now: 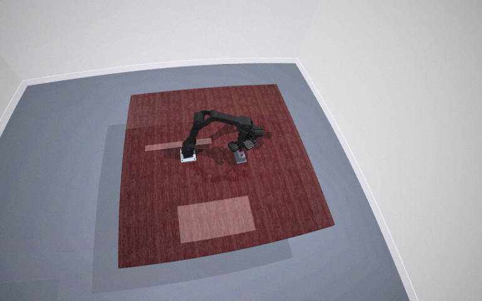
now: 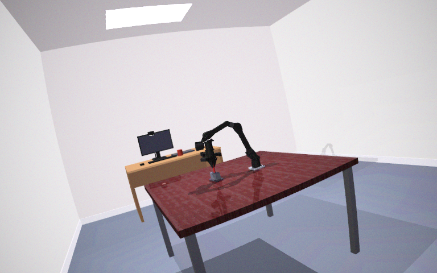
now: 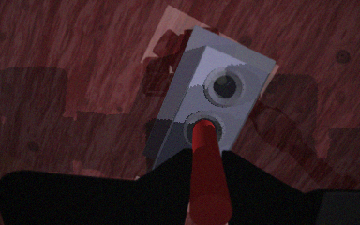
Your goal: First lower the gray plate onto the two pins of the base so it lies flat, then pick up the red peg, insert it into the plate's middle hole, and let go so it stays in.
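Now: gripper tip right at the red peg. Also, from my gripper tip: gray plate: 50 mm below; then gray base: 90 mm below.
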